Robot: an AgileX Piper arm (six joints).
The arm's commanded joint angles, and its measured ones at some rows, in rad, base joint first. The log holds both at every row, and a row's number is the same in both.
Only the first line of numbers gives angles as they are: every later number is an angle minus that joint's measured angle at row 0.
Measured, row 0:
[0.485, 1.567, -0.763, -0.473, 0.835, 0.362]
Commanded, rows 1 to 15:
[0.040, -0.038, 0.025, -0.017, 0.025, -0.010]
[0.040, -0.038, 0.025, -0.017, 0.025, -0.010]
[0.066, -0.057, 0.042, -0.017, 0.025, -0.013]
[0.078, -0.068, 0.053, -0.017, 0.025, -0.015]
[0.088, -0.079, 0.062, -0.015, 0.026, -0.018]
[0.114, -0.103, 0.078, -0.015, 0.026, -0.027]
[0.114, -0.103, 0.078, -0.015, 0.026, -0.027]
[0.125, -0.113, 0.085, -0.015, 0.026, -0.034]
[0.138, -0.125, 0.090, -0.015, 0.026, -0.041]
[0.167, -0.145, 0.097, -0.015, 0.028, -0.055]
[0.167, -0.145, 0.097, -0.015, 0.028, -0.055]
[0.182, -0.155, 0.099, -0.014, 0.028, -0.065]
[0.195, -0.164, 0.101, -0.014, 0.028, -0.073]
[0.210, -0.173, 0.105, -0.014, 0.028, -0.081]
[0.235, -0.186, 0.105, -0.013, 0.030, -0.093]
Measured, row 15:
[0.201, -0.160, 0.099, 0.007, 0.010, -0.062]
